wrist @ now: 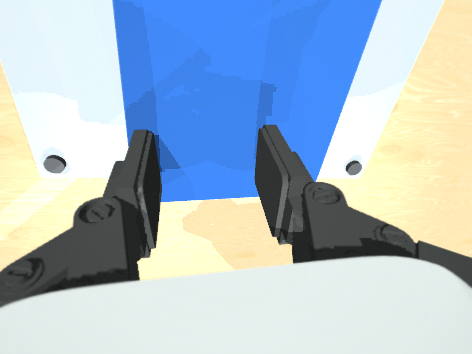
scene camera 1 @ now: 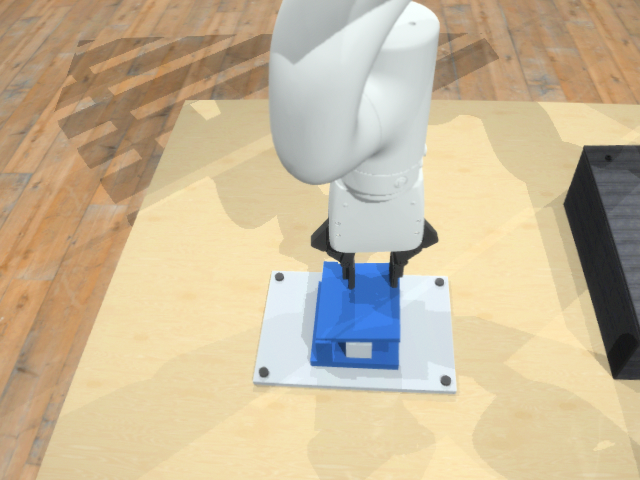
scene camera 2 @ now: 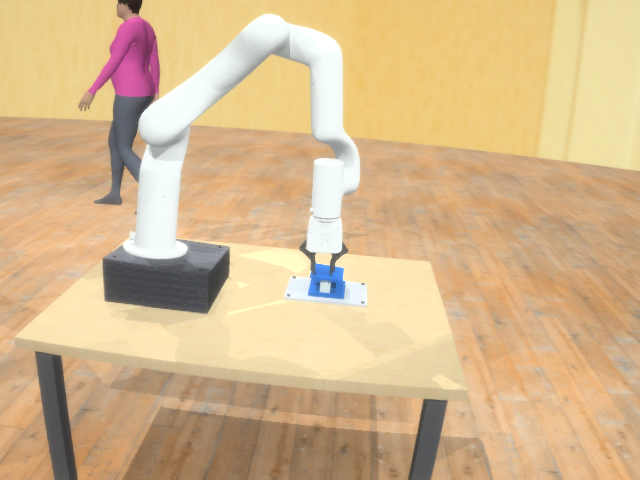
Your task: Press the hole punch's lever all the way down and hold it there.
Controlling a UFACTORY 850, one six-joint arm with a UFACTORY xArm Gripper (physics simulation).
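The blue hole punch's lever [scene camera 1: 361, 317] [scene camera 2: 338, 273] [wrist: 210, 75] is a broad flat plate over its blue base [scene camera 1: 382, 361] [scene camera 2: 326, 296]. In both scene views a gap shows between the lever's front edge and the base, with a small white block [scene camera 1: 358, 349] [scene camera 2: 325, 286] inside. The punch stands on a white plate [scene camera 1: 286, 330] [scene camera 2: 355, 295] [wrist: 60, 75]. My gripper [scene camera 1: 372, 286] [scene camera 2: 322, 274] [wrist: 208, 156] is partly open and empty, pointing down, with both fingertips over the lever's back part. I cannot tell whether the fingertips touch the lever.
Dark round studs mark the white plate's corners. The wooden table [scene camera 1: 206, 413] [scene camera 2: 258, 341] [wrist: 425, 150] carries the plate and the dark box [scene camera 1: 599, 258] [scene camera 2: 155, 284] under my arm's base. A person in a pink top [scene camera 2: 135, 62] is on the floor behind the table.
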